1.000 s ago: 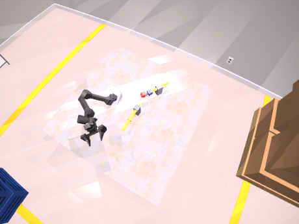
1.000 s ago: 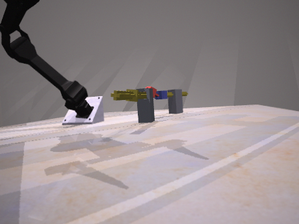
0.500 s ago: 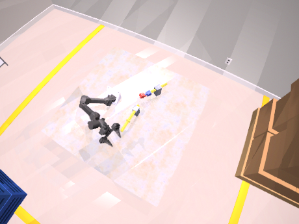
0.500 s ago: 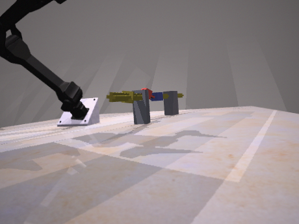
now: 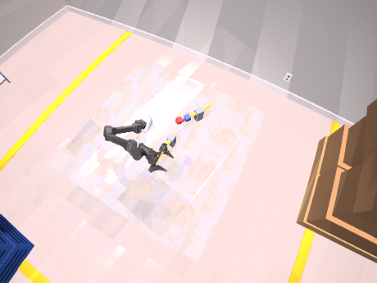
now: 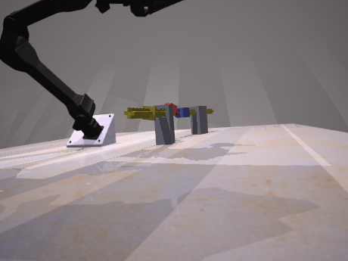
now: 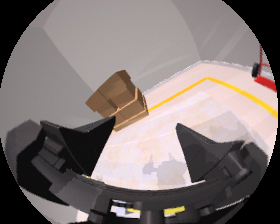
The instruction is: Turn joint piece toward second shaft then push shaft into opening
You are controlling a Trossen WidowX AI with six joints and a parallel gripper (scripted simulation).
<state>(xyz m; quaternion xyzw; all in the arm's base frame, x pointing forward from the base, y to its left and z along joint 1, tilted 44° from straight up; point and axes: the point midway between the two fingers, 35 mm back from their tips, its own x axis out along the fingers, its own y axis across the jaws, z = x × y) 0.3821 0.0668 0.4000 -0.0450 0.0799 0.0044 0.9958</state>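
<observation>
Right now the red joint piece is 380 mm to the left of my gripper tip, 220 mm below it and 190 mm behind it.
</observation>
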